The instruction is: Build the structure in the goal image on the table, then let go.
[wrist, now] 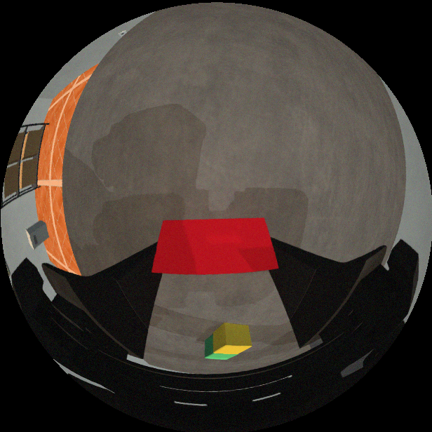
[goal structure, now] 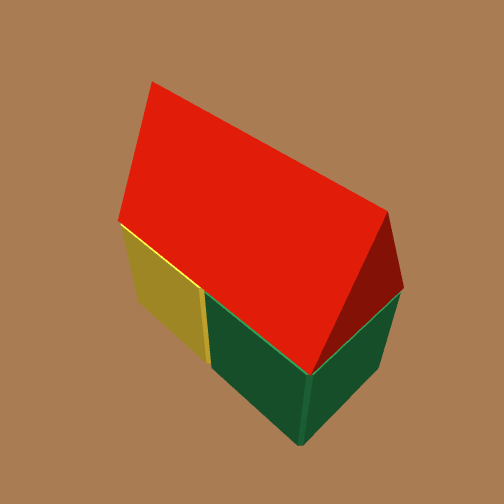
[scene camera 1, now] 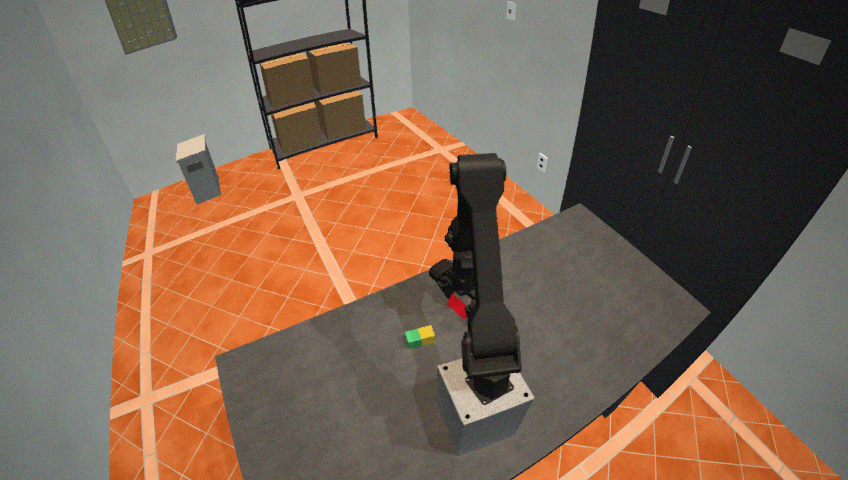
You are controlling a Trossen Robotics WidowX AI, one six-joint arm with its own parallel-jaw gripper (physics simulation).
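Seen in the pictures: gripper, between the fingertips: [scene camera 1: 459, 307]; arm's base, origin of its link: [scene camera 1: 489, 384].
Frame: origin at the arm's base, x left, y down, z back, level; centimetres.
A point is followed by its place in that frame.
Note:
A red block [scene camera 1: 457, 306] @[x -11.8, y 18.0, z -29.6 cm] [wrist: 212, 237] is wider than it is deep and sits low at the grey table [scene camera 1: 595, 285] @[x -51.1, y 19.5, z -16.0 cm] [wrist: 300, 90]. My gripper [scene camera 1: 458, 300] @[x -12.6, y 19.1, z -29.6 cm] [wrist: 213, 246] is shut on the red block, with one black finger against each short end. The arm hides part of the block and of the fingers in the scene view. A green block [scene camera 1: 412, 339] @[x 3.4, y 16.3, z -25.0 cm] [wrist: 209, 346] and a yellow block [scene camera 1: 426, 334] @[x -0.2, y 16.3, z -24.7 cm] [wrist: 231, 336] stand side by side on the table, touching, between the red block and the arm's base, apart from the red block.
The arm's metal base block [scene camera 1: 484, 431] @[x 3.4, y 7.7, z 5.3 cm] stands at the near side of the table. A shelf rack [scene camera 1: 263, 98] with brown boxes, a grey bin [scene camera 1: 202, 178] and a black cabinet [scene camera 1: 630, 196] stand beyond the table.

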